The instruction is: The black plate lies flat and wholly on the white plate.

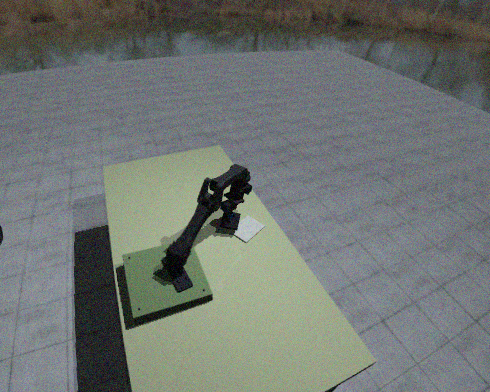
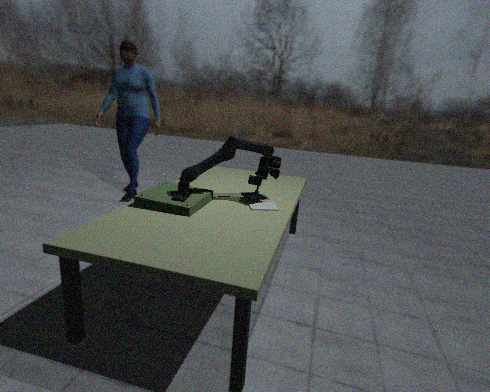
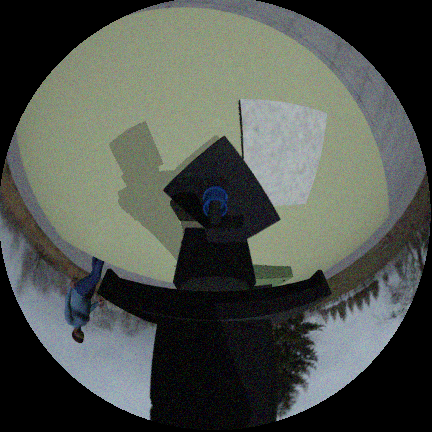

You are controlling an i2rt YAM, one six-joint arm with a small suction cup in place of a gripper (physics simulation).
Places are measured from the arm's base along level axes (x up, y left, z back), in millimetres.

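Pixels of known places: hand, its tool point: (image 1: 230, 218) (image 2: 255, 196) (image 3: 214, 192); arm's base, origin of its link: (image 1: 176, 272) (image 2: 183, 195).
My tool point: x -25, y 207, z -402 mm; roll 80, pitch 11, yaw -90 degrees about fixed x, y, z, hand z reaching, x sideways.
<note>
Ahead of a thing's pixels: the offset from my tool point to its middle. Level surfaces: height alone.
The black plate @(dx +7, dy -19, dz +8 mm) (image 1: 231, 222) (image 2: 253, 197) (image 3: 238, 177) is a thin square held on my suction cup (image 3: 214, 200) (image 1: 229, 218) (image 2: 257, 191). It hangs low over the table, and one corner overlaps the near edge of the white plate @(dx -30, dy -91, dz -57 mm) (image 1: 250, 229) (image 2: 265, 206) (image 3: 282, 149). The white plate is a thin square that lies flat on the yellow-green table @(dx -33 mm) (image 1: 243, 311) (image 2: 185, 245) (image 3: 120, 80), just to the right of the cup. Most of the white plate is uncovered.
The arm's green base block (image 1: 146, 288) (image 2: 162, 198) sits on the table behind the plates. The table's right edge (image 1: 290, 241) runs close to the white plate. A person in blue (image 2: 131, 113) (image 3: 80, 301) stands on the paved floor beyond the table.
</note>
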